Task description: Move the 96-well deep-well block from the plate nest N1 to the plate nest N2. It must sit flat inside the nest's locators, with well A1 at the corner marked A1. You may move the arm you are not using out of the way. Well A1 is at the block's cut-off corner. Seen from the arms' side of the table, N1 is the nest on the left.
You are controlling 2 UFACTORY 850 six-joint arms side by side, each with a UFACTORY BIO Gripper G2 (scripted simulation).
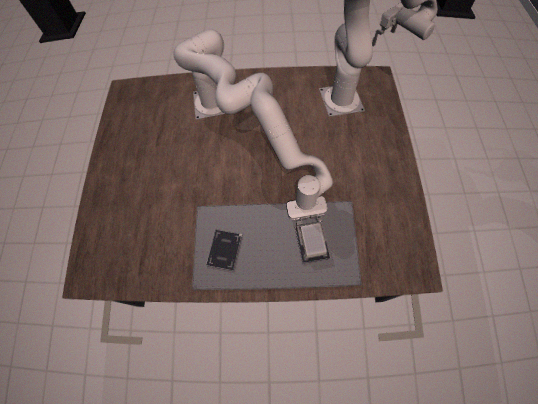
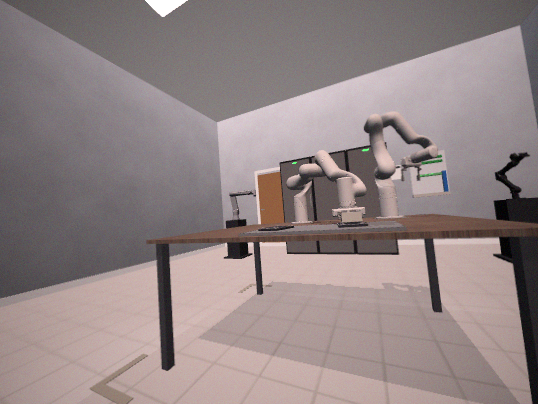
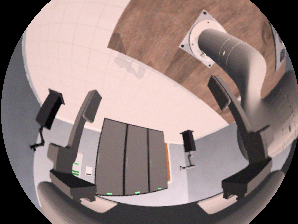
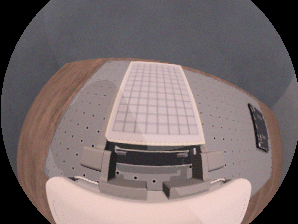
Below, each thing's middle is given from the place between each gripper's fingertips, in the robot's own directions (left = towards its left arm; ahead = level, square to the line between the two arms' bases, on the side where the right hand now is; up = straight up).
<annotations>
My right gripper is now 10 mm short of the pale deep-well block (image 4: pixel 154 111).
The pale deep-well block is 96 cm ahead of my left hand, 39 cm to the right of it and 24 cm below it.
</annotations>
